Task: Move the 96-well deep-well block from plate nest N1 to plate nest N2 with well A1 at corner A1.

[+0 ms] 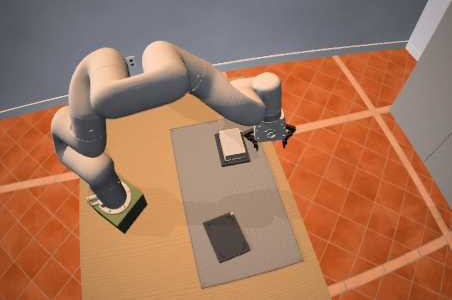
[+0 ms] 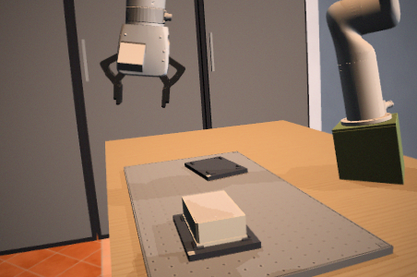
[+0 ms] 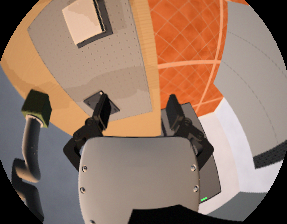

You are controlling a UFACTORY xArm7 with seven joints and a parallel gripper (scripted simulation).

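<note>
My hand is 200 mm above the cream deep-well block, 180 mm to the right of it and 60 mm past it. The rest, counted from my hand: white A1 mark: 220 mm below, 180 mm behind, 90 mm to the right; dark plate nest N1: 230 mm below, 180 mm to the left, 60 mm behind; dark plate nest N2: 240 mm behind, 230 mm below, 170 mm to the right.
</note>
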